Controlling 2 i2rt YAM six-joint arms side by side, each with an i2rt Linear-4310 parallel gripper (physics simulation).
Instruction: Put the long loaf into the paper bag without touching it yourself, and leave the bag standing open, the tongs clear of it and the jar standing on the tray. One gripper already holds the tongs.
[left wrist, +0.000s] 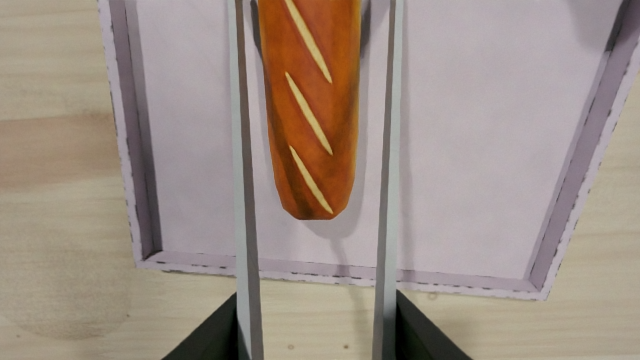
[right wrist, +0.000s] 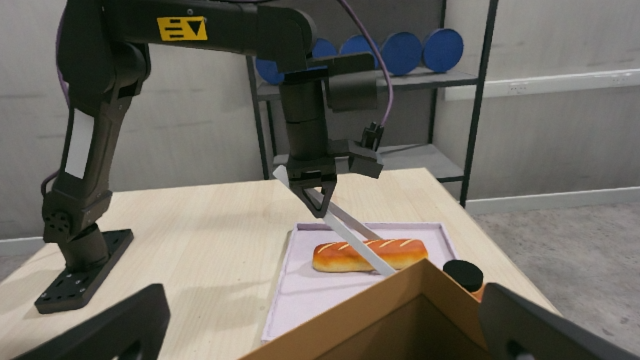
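The long loaf (left wrist: 312, 115) (right wrist: 332, 257) lies on the pale lilac tray (left wrist: 190, 150) (right wrist: 300, 300). My left gripper (left wrist: 317, 305) (right wrist: 320, 210) is shut on the grey tongs (left wrist: 245, 150) (right wrist: 355, 240). Their blades stand apart, one along each side of the loaf, with gaps beside it in the left wrist view; the tips are out of that view. The brown paper bag (right wrist: 380, 305) stands open at the bottom of the right wrist view, its base hidden. My right gripper (right wrist: 323, 297) is open, its fingers far apart. The black-lidded jar (right wrist: 463, 275) is upright behind the bag; its base is hidden.
The left arm's base (right wrist: 82, 272) is on the wooden table (right wrist: 200, 220) at left. The bag's rim rises between the tray's near right part and the right wrist camera. A shelf rack (right wrist: 482, 80) with blue round things (right wrist: 401, 52) stands behind the table.
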